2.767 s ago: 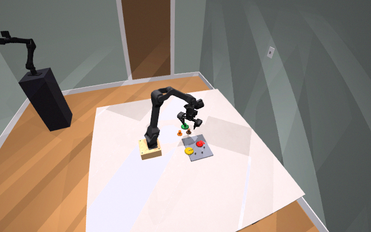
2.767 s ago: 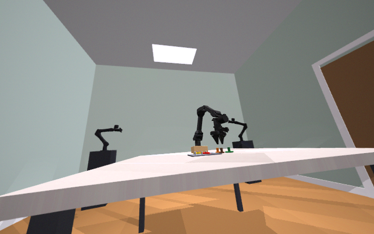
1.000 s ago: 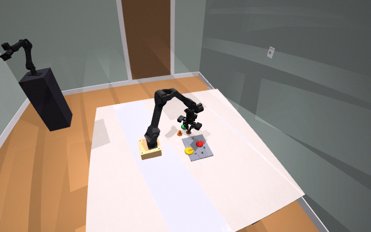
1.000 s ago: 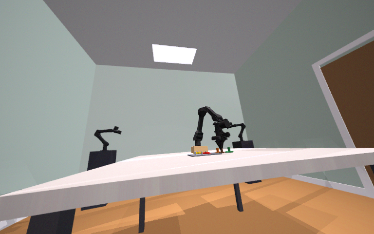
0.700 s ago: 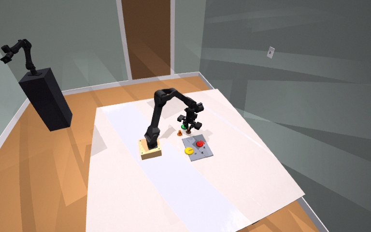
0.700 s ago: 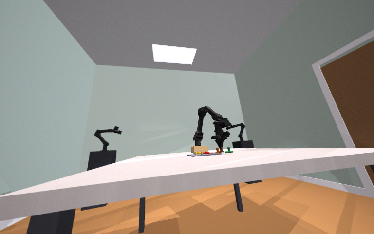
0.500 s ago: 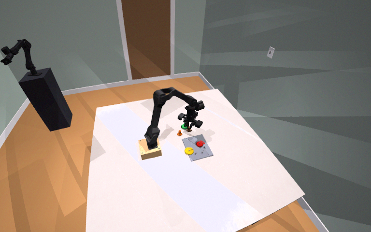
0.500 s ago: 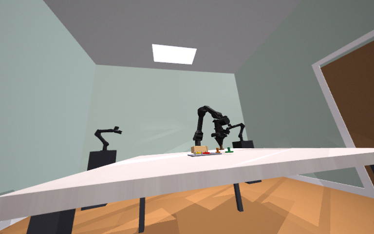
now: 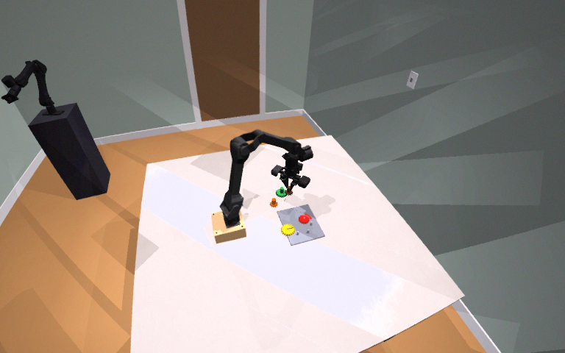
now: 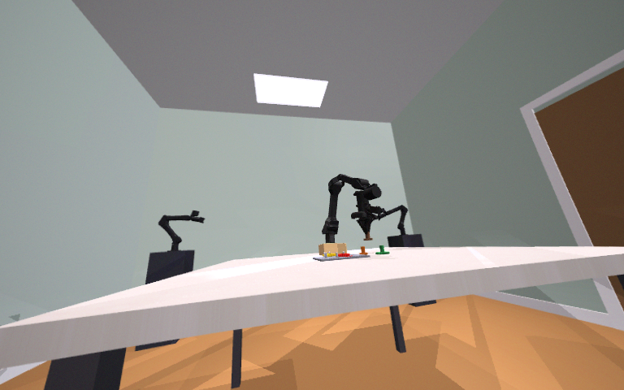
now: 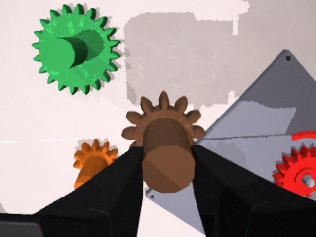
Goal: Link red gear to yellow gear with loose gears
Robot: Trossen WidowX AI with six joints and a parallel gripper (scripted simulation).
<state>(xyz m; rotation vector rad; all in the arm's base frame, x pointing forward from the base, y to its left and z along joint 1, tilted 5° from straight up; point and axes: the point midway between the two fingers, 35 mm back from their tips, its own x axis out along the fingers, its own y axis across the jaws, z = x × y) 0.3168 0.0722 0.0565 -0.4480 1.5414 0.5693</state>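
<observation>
Right now my gripper tip is 2 cm short of the red gear, 14 cm to the left of it and 8 cm above it. Also, from my gripper tip: green gear 1 cm behind, 7 cm to the left, 8 cm below; small orange gear 8 cm behind, 1 cm to the left, 8 cm below; brown gear 1 cm below.
</observation>
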